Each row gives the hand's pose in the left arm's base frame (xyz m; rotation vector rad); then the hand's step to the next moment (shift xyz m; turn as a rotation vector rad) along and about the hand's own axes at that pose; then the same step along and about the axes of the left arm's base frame.
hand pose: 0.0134 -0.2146 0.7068 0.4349 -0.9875 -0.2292
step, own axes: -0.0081 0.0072 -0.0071 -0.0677 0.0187 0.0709
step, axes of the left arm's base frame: 0.0016 0.0113 -0.0062 -0.0963 0.0246 -0.0089
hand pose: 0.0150 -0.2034 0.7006 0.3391 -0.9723 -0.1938
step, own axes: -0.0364 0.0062 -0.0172 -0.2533 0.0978 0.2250
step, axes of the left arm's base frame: -0.0057 0.0204 -0.0348 -0.3264 0.1259 -0.0440
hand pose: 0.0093 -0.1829 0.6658 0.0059 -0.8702 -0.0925
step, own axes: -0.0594 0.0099 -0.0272 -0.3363 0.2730 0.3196
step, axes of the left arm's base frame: -0.0165 0.0139 -0.0624 -0.4381 0.3104 -0.0388
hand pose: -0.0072 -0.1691 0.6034 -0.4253 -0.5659 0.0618
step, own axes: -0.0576 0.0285 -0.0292 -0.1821 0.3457 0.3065
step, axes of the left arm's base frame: -0.0314 0.0052 -0.0630 -0.2966 0.3983 -0.0002
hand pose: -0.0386 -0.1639 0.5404 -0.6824 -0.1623 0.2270
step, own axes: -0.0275 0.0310 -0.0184 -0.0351 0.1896 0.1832
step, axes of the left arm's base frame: -0.0272 0.0051 -0.0359 -0.1037 0.2444 0.0162
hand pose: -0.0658 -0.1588 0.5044 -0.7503 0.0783 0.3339
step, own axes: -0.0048 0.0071 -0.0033 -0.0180 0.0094 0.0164
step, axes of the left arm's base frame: -0.0067 0.0013 -0.0062 -0.0209 0.0127 0.0092
